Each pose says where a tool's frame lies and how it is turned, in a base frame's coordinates. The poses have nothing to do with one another.
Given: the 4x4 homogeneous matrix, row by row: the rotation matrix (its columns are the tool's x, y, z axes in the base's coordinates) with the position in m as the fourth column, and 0 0 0 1 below. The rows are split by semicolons.
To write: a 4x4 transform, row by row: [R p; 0 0 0 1], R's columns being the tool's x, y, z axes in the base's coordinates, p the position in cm. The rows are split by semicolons. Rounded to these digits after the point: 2 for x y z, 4 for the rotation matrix.
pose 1, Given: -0.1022 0.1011 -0.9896 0.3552; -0.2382 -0.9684 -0.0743 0.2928; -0.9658 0.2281 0.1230 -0.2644; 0 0 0 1
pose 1, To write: -0.1022 0.1011 -0.9896 35.52; -0.2382 -0.9684 -0.0743 29.28; -0.9658 0.2281 0.1230 -26.44; 0 0 0 1
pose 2, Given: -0.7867 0.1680 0.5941 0.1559; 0.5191 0.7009 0.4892 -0.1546; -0.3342 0.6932 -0.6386 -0.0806; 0 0 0 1
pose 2, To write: -0.7867 0.1680 0.5941 15.59; 0.5191 0.7009 0.4892 -15.46; -0.3342 0.6932 -0.6386 -8.06; 0 0 0 1
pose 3, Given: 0.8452 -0.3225 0.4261 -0.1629; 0.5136 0.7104 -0.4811 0.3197; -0.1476 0.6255 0.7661 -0.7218; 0 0 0 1
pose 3, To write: 0.8452 -0.3225 0.4261 -16.29; 0.5136 0.7104 -0.4811 31.97; -0.1476 0.6255 0.7661 -72.18; 0 0 0 1
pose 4, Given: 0.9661 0.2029 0.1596 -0.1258; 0.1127 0.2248 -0.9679 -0.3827; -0.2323 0.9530 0.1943 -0.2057; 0 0 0 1
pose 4, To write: 0.9661 0.2029 0.1596 -12.58; 0.1127 0.2248 -0.9679 -38.27; -0.2323 0.9530 0.1943 -20.57; 0 0 0 1
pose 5, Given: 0.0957 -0.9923 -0.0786 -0.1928; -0.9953 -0.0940 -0.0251 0.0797; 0.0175 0.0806 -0.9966 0.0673; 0 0 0 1
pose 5, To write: 0.0957 -0.9923 -0.0786 -19.28; -0.9953 -0.0940 -0.0251 7.97; 0.0175 0.0806 -0.9966 6.73; 0 0 0 1
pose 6, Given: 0.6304 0.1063 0.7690 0.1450; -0.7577 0.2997 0.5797 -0.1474; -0.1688 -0.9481 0.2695 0.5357; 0 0 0 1
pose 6, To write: 0.6304 0.1063 0.7690 14.50; -0.7577 0.2997 0.5797 -14.74; -0.1688 -0.9481 0.2695 53.57; 0 0 0 1
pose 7, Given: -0.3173 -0.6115 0.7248 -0.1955; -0.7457 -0.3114 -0.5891 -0.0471; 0.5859 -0.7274 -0.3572 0.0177; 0 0 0 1
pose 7, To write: -0.3173 -0.6115 0.7248 -19.55; -0.7457 -0.3114 -0.5891 -4.71; 0.5859 -0.7274 -0.3572 1.77; 0 0 0 1
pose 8, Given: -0.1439 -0.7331 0.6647 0.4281; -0.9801 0.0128 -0.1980 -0.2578; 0.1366 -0.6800 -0.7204 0.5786; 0 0 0 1
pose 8, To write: -0.1439 -0.7331 0.6647 42.81; -0.9801 0.0128 -0.1980 -25.78; 0.1366 -0.6800 -0.7204 57.86; 0 0 0 1
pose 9, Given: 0.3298 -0.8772 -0.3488 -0.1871; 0.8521 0.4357 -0.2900 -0.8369; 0.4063 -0.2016 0.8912 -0.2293; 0 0 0 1
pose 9, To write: 0.3298 -0.8772 -0.3488 -18.71; 0.8521 0.4357 -0.2900 -83.69; 0.4063 -0.2016 0.8912 -22.93; 0 0 0 1
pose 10, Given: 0.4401 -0.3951 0.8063 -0.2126; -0.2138 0.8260 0.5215 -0.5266; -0.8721 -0.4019 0.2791 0.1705; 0 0 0 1
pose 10, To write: 0.4401 -0.3951 0.8063 -21.26; -0.2138 0.8260 0.5215 -52.66; -0.8721 -0.4019 0.2791 17.05; 0 0 0 1
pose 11, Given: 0.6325 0.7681 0.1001 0.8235; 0.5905 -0.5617 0.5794 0.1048; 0.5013 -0.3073 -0.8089 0.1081; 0 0 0 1
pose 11, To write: 0.6325 0.7681 0.1001 82.35; 0.5905 -0.5617 0.5794 10.48; 0.5013 -0.3073 -0.8089 10.81; 0 0 0 1
